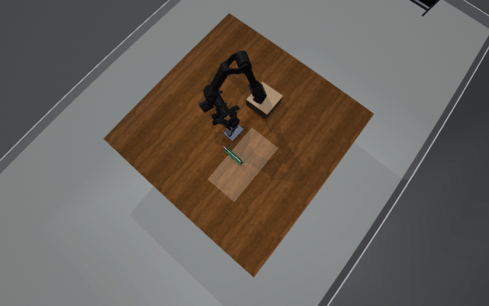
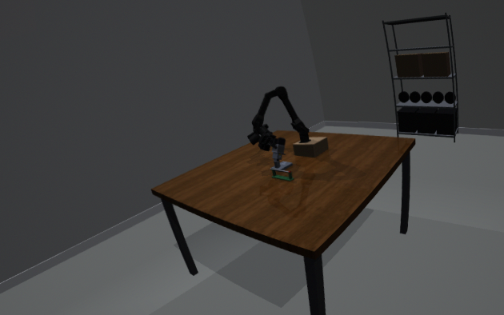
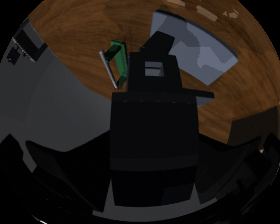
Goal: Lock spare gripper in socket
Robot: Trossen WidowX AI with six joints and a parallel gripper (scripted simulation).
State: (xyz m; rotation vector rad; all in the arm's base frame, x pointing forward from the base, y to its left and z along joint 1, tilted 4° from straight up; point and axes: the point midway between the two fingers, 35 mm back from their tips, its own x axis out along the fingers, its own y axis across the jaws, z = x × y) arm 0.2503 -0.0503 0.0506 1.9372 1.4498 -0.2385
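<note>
The spare gripper lies 10 mm to the right of my gripper tip. Round my gripper tip: green rack (130 mm ahead, 100 mm below, 80 mm to the left); then grey mount (70 mm below, 10 mm to the right).
</note>
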